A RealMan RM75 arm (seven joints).
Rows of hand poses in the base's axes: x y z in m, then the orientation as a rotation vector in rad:
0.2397 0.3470 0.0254 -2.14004 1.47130 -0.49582
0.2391 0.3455 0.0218 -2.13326 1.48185 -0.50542
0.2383 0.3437 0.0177 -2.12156 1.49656 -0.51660
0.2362 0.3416 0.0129 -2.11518 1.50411 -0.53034
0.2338 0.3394 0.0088 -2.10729 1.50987 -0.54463
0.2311 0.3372 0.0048 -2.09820 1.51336 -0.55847
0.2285 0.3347 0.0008 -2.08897 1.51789 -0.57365
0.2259 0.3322 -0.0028 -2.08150 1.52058 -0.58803
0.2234 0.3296 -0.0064 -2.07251 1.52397 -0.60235
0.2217 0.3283 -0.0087 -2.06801 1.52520 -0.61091
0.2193 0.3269 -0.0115 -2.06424 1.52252 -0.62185
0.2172 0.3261 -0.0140 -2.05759 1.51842 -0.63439
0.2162 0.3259 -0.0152 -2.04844 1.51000 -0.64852
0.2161 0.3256 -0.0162 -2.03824 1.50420 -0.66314
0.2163 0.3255 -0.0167 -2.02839 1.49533 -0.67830
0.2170 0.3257 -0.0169 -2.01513 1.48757 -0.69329
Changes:
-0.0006 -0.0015 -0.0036 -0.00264 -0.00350 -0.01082
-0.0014 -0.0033 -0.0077 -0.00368 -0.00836 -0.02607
-0.0035 -0.0054 -0.0125 -0.00820 -0.01487 -0.03568
-0.0059 -0.0076 -0.0166 -0.01158 -0.02315 -0.04467
-0.0086 -0.0098 -0.0206 -0.01340 -0.03277 -0.05243
-0.0112 -0.0123 -0.0246 -0.01616 -0.04259 -0.06123
-0.0138 -0.0148 -0.0282 -0.01936 -0.05193 -0.06817
-0.0163 -0.0174 -0.0318 -0.02171 -0.06165 -0.07602
-0.0180 -0.0187 -0.0341 -0.02357 -0.06736 -0.07994
-0.0204 -0.0201 -0.0369 -0.02630 -0.07558 -0.08162
-0.0225 -0.0209 -0.0394 -0.02762 -0.08662 -0.08356
-0.0235 -0.0211 -0.0406 -0.02712 -0.10162 -0.08377
-0.0236 -0.0214 -0.0416 -0.02689 -0.11618 -0.08614
-0.0234 -0.0215 -0.0421 -0.02658 -0.13220 -0.08654
-0.0227 -0.0213 -0.0423 -0.02421 -0.14938 -0.08868

